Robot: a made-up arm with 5 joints.
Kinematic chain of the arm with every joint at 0, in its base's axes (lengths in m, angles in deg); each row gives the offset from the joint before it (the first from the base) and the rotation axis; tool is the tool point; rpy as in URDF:
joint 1: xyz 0.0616 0 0.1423 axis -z
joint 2: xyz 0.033 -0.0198 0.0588 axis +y
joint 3: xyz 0.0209 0 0.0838 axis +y
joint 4: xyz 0.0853 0 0.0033 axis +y
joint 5: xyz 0.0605 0.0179 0 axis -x
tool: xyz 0 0 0 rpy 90 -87.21 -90
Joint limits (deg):
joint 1: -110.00..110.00
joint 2: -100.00..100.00
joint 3: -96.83..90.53
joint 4: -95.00..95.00
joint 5: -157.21..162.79
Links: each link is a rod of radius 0.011 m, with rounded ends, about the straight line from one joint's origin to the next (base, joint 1, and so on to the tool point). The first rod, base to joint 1, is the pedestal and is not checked.
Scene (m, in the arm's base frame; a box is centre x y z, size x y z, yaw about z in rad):
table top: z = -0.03
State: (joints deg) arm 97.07 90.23 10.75 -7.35 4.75
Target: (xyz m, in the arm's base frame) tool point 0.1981 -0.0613 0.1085
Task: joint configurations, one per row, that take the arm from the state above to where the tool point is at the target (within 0.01 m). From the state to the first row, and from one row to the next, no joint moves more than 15 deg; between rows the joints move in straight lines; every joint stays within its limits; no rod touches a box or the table.
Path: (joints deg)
1: 82.35 80.88 14.46 -5.38 4.75
2: 67.62 71.53 18.16 -3.40 4.75
3: 52.90 62.19 21.87 -1.43 4.75
4: 38.18 52.84 25.57 0.55 4.75
5: 23.46 43.49 29.28 2.52 4.75

